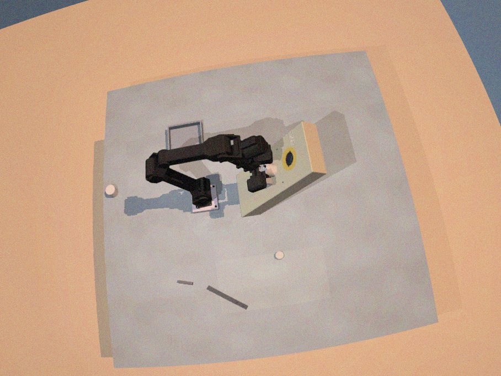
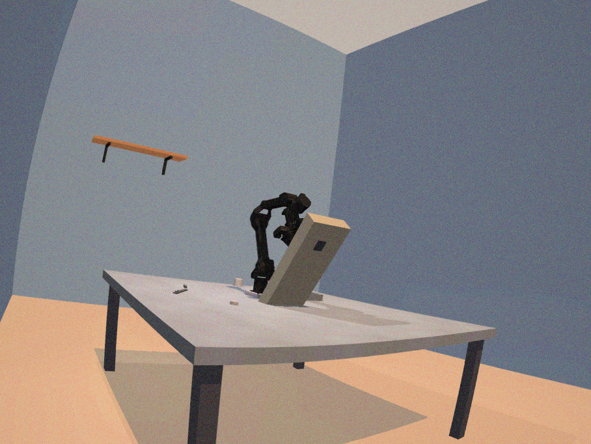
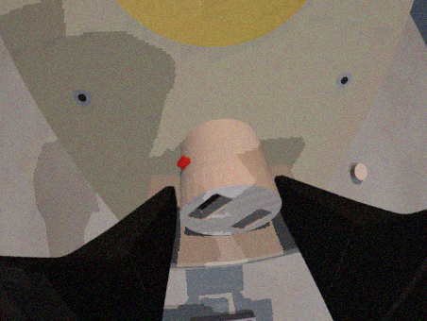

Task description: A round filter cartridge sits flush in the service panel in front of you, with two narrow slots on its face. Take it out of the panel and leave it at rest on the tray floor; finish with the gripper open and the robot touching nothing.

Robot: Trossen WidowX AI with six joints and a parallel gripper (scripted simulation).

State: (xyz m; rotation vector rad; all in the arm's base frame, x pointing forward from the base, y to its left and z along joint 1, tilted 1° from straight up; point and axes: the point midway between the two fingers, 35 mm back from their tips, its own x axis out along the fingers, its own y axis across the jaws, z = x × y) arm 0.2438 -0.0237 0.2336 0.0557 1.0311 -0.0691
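The grey tray lies 290 mm behind my gripper tip, 310 mm to the left of it and 210 mm below it. Round my gripper tip: round filter cartridge: right at my gripper tip.
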